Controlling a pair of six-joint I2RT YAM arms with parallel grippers.
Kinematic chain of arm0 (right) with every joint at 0, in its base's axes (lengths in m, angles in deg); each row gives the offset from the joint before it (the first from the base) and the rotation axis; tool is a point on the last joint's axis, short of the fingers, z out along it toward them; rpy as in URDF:
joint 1: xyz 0 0 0.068 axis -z
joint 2: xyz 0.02 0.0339 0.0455 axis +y
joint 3: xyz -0.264 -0.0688 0 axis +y
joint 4: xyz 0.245 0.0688 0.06 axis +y
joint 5: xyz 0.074 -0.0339 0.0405 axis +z
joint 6: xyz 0.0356 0 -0.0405 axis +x
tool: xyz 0 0 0 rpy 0 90 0
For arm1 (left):
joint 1: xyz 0 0 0.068 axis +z
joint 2: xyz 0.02 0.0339 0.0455 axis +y
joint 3: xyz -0.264 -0.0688 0 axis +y
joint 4: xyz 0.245 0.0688 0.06 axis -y
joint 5: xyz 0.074 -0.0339 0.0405 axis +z
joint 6: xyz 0.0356 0 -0.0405 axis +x
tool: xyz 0 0 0 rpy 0 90 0
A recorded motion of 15 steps. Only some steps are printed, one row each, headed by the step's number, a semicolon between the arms.
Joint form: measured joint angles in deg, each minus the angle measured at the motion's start. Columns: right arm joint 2, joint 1, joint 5, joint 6, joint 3, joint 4; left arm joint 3, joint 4, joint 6, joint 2, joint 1, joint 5.
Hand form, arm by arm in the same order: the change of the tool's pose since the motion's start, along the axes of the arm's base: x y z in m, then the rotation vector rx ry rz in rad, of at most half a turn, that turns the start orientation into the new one. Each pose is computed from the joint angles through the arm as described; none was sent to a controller.
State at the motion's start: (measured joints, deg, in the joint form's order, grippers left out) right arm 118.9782 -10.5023 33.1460 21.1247 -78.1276 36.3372; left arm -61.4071 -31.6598 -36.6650 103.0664 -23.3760 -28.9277
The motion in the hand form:
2: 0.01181 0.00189 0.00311 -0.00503 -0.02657 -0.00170; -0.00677 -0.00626 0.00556 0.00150 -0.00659 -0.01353
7: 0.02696 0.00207 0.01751 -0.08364 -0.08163 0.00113; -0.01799 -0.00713 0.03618 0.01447 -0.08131 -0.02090
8: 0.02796 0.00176 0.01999 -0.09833 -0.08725 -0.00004; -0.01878 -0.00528 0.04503 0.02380 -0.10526 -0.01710
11: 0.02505 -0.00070 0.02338 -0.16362 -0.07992 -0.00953; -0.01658 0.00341 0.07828 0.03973 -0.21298 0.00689
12: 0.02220 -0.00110 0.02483 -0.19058 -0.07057 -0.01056; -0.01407 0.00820 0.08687 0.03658 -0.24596 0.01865
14: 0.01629 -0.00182 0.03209 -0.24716 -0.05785 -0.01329; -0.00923 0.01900 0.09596 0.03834 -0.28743 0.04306
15: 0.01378 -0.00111 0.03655 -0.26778 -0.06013 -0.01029; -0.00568 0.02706 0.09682 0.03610 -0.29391 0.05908
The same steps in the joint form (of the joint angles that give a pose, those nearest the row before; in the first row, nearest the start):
2: 1.57 0.00 -0.57 -0.04 -3.17 0.17; 0.42 -0.35 -0.72 -1.42 -1.51 0.44
7: 2.67 0.00 -5.38 -1.66 -8.65 3.10; 0.09 -3.04 -0.68 -7.32 -2.75 3.06
8: 2.60 0.00 -6.25 -1.84 -9.20 3.63; -0.53 -4.09 -0.35 -8.63 -2.62 4.09
11: 1.92 -0.02 -9.90 -2.08 -9.31 5.57; -3.50 -6.36 1.07 -12.63 -1.36 7.19
12: 1.47 -0.15 -11.34 -2.14 -9.12 6.67; -4.31 -6.43 1.66 -13.51 -0.41 7.54
14: 0.11 -0.46 -14.45 -2.21 -9.05 9.29; -5.09 -6.36 2.82 -14.47 1.68 7.96
15: -0.63 -0.72 -15.63 -2.36 -9.05 10.21; -5.16 -6.27 3.48 -14.54 3.32 7.50

